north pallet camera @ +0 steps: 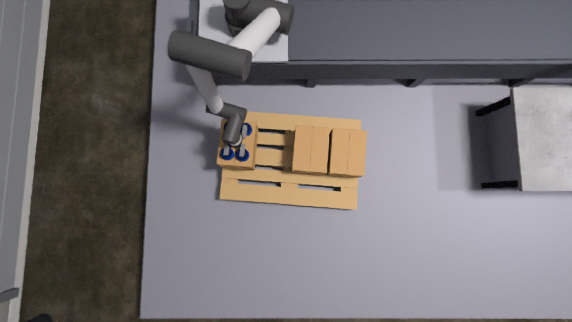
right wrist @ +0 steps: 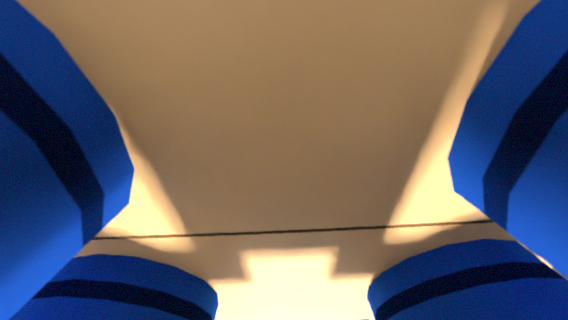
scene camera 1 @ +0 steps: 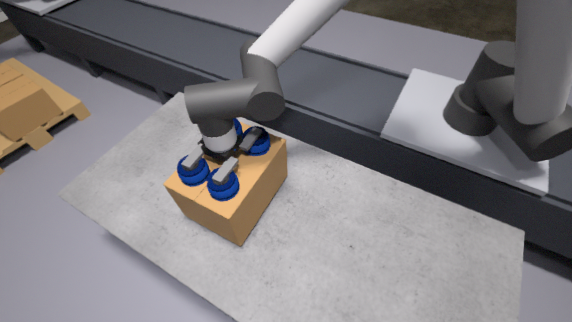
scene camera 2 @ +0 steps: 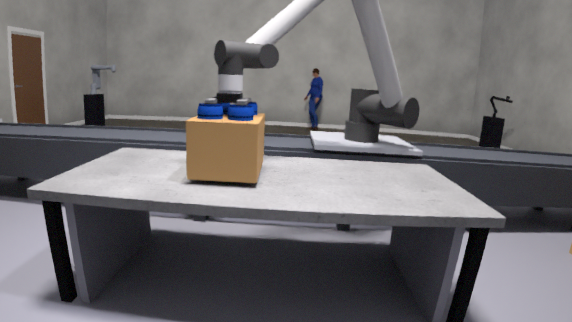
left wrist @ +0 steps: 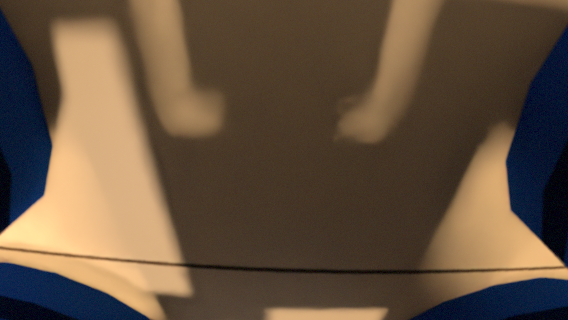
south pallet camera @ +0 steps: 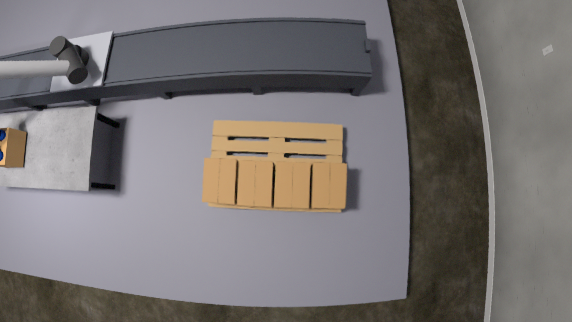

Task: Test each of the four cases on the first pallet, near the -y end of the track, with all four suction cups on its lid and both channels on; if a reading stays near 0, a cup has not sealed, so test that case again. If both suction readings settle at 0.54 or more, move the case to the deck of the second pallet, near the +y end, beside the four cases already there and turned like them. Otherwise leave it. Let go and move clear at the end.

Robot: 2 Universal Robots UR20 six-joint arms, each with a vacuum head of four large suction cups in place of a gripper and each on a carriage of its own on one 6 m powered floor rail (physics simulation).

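A case [scene camera 1: 260, 185] [scene camera 2: 220, 150] [south pallet camera: 17, 150] [left wrist: 280, 200] rests on the table. My left gripper [scene camera 1: 226, 156] [scene camera 2: 227, 111] has its cups on the lid; whether suction holds is not visible. On the pallet [north pallet camera: 280, 196] in the north pallet camera stand an end case [north pallet camera: 253, 145] [right wrist: 280, 150] and two cases [north pallet camera: 302, 150] [north pallet camera: 356, 150], with a gap after the end case. My right gripper [north pallet camera: 235, 141] has its cups at the end case's lid; suction is not visible. On the other pallet [south pallet camera: 277, 131], four cases [south pallet camera: 220, 182] [south pallet camera: 255, 182] [south pallet camera: 292, 182] [south pallet camera: 328, 182] stand in a row, seams parallel.
The concrete-topped table [scene camera 1: 360, 240] [scene camera 2: 350, 190] [north pallet camera: 545, 140] [south pallet camera: 65, 150] stands beside the dark rail [scene camera 1: 165, 55] [north pallet camera: 425, 30] [south pallet camera: 240, 50]. The left arm's white carriage [scene camera 1: 415, 115] [scene camera 2: 330, 142] sits on the rail. A person in blue [scene camera 2: 315, 92] stands by the wall.
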